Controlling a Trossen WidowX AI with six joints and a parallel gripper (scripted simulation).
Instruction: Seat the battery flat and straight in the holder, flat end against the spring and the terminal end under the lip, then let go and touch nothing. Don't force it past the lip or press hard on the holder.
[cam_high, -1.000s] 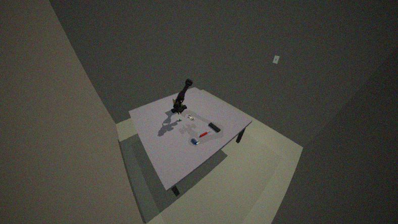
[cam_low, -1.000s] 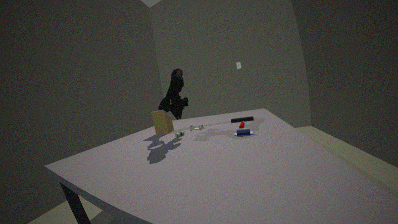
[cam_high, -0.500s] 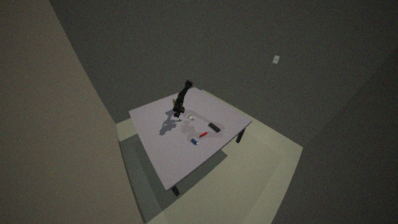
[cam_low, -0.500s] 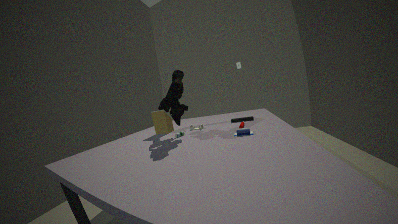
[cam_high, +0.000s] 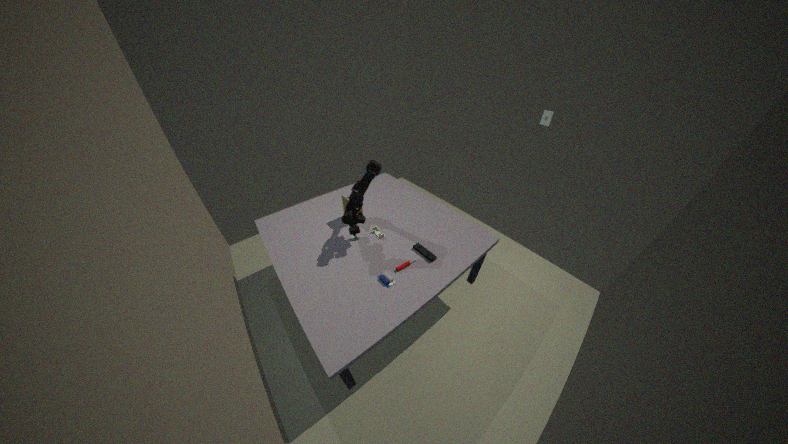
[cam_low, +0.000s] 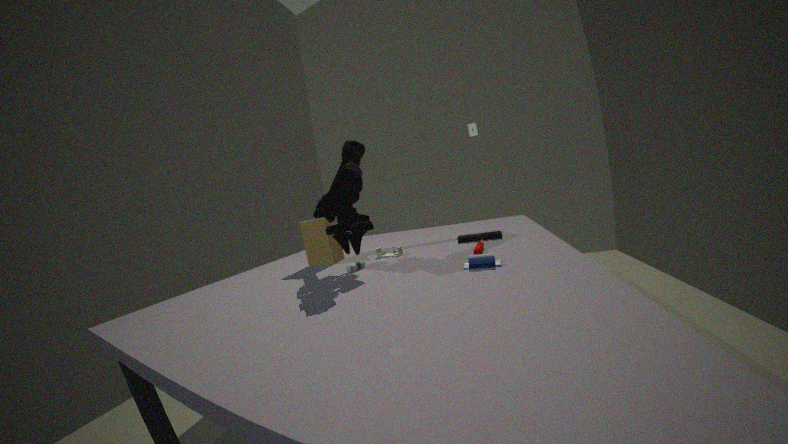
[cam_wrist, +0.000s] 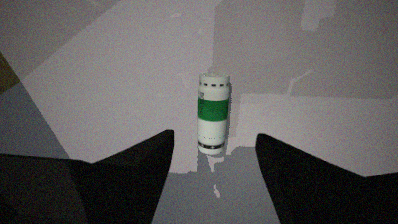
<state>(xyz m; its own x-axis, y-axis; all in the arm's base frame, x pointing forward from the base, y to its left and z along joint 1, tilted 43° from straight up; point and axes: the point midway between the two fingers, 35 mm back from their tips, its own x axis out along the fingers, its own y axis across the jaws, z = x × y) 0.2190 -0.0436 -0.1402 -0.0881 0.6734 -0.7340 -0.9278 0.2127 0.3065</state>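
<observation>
Right now the battery is 40 mm below my gripper tip. The rest, counted from my gripper tip: red pen-like thing (380 mm ahead, 140 mm to the left, 40 mm below); white block (390 mm ahead, 40 mm below, 30 mm to the right); black bar (380 mm ahead, 270 mm to the left, 40 mm below).
</observation>
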